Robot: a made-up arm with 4 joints. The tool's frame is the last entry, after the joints. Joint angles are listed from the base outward. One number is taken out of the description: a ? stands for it. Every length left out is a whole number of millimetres.
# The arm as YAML. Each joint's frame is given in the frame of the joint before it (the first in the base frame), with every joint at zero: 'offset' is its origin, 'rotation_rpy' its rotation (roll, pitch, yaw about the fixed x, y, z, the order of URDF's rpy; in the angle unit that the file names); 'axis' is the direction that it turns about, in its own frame. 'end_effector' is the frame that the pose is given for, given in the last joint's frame.
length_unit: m
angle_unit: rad
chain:
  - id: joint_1
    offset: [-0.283, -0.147, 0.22]
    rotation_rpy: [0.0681, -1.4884, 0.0]
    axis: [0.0, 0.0, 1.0]
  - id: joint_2
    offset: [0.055, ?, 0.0]
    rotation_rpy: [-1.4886, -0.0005, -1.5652]
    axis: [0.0, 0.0, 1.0]
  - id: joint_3
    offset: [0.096, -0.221, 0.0]
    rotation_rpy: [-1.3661, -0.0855, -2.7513]
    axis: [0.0, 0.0, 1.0]
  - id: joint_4
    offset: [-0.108, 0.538, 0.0]
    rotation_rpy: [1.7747, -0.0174, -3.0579]
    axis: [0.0, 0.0, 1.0]
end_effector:
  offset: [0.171, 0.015, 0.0]
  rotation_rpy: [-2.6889, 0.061, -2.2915]
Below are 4 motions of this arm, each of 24 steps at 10 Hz.
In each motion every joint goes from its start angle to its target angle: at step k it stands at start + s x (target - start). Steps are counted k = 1, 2, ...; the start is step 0. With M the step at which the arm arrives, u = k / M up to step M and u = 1 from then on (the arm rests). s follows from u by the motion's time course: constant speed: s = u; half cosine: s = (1 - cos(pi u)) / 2; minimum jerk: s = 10 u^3 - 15 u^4 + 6 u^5.
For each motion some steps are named. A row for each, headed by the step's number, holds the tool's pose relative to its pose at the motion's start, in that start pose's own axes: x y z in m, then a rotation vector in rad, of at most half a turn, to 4 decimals.
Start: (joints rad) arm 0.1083 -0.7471 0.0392 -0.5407
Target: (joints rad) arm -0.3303 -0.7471 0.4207 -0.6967
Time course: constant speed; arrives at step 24
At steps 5, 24:
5: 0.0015 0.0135 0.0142 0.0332 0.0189 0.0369
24: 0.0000 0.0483 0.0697 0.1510 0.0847 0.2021

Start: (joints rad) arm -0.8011 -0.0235 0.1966 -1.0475
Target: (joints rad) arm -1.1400 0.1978 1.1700 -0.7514
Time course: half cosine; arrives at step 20
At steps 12, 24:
12: -0.2678 0.0108 0.1611 -0.1298 0.4060 -0.1917
24: -0.3715 0.0313 0.2883 -0.2664 0.6041 -0.3288

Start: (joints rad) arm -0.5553 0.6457 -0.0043 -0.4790
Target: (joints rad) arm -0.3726 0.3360 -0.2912 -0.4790
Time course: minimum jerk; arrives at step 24
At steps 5, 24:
5: 0.0080 0.0116 -0.0077 0.0123 -0.0171 -0.0180
24: 0.1527 0.1380 -0.0905 0.1268 -0.2663 -0.2906

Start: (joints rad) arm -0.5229 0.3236 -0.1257 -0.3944
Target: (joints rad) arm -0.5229 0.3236 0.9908 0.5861
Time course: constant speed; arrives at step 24
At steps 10, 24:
10: -0.2094 0.0110 0.1857 -0.3049 0.1938 -0.4159
24: -0.3256 0.1154 0.5026 -0.9524 0.3099 -0.8147

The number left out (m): 0.137
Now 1 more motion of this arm.
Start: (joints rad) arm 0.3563 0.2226 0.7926 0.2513
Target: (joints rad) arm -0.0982 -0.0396 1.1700 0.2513
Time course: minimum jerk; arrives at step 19
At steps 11, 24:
11: -0.0180 0.0795 -0.0045 -0.0063 -0.0775 -0.1933
24: -0.0304 0.1303 -0.0032 0.0174 -0.0976 -0.2917

